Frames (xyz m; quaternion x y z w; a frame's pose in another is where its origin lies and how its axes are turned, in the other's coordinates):
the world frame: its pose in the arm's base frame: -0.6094 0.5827 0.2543 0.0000 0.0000 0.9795 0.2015
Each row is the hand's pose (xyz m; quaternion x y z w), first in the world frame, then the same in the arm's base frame.
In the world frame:
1: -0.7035 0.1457 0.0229 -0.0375 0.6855 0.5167 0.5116
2: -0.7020 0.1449 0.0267 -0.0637 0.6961 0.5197 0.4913
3: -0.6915 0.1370 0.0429 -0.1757 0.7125 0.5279 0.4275
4: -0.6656 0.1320 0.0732 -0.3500 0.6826 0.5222 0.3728
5: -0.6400 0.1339 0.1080 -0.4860 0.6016 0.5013 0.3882
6: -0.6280 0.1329 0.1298 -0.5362 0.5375 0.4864 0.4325
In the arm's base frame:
1: -0.0205 0.1711 0.2772 0.6790 -0.1014 -0.6052 0.4030
2: -0.0216 0.1725 0.2810 0.6946 -0.0779 -0.5859 0.4100
3: -0.0281 0.1839 0.2972 0.7333 0.0285 -0.5251 0.4309
4: -0.0500 0.1987 0.3275 0.7391 0.2053 -0.4703 0.4363
5: -0.0742 0.2070 0.3623 0.6871 0.3548 -0.4812 0.4128
6: -0.0849 0.2127 0.3841 0.6345 0.4169 -0.5216 0.3893

